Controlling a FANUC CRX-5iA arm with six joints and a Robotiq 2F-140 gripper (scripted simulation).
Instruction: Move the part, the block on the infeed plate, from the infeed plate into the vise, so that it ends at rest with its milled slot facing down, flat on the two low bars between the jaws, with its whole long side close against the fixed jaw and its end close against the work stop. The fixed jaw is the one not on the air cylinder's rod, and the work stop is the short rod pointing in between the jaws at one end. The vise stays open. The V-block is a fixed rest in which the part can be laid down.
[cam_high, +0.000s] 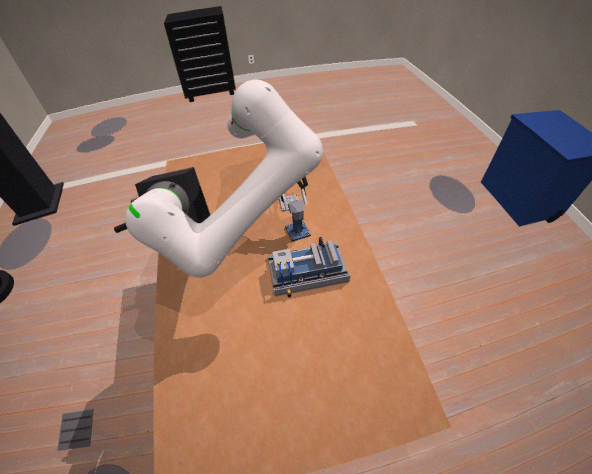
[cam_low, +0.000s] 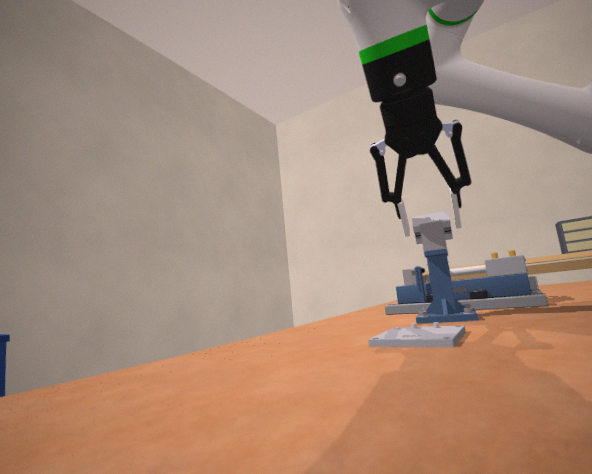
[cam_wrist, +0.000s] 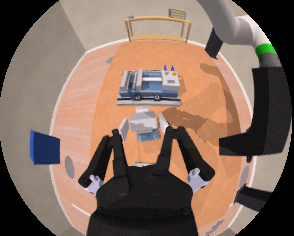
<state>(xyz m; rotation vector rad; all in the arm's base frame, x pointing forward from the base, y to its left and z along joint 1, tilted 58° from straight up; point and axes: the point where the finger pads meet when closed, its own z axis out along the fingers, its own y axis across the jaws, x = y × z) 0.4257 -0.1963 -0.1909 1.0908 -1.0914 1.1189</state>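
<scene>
Right now the part is 2 cm below my hand and 1 cm to the right of it. The rest, counted from my hand: air cylinder: 21 cm to the right, 12 cm behind, 10 cm below; then vise base: 22 cm to the right, 14 cm below, 3 cm behind.
</scene>
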